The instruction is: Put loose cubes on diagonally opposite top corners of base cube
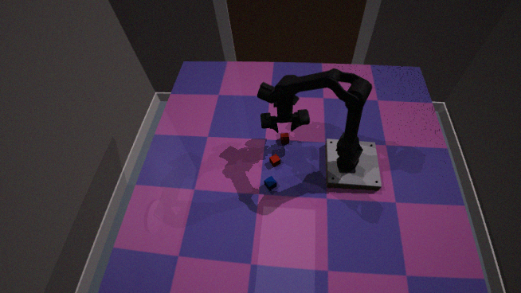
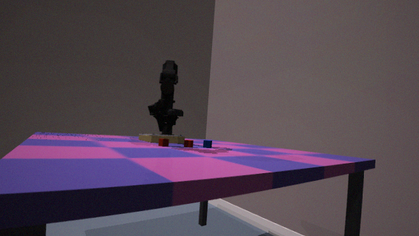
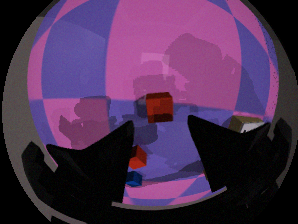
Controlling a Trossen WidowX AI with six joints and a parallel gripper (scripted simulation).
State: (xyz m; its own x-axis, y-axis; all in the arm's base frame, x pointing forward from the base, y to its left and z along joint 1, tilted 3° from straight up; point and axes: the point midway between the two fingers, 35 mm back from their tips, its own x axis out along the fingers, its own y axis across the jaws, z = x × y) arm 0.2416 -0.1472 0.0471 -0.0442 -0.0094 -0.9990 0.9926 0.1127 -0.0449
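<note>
Right now the blue base cube is 60 mm ahead of my gripper tip, 210 mm to the left of it and 50 mm below it.
</note>
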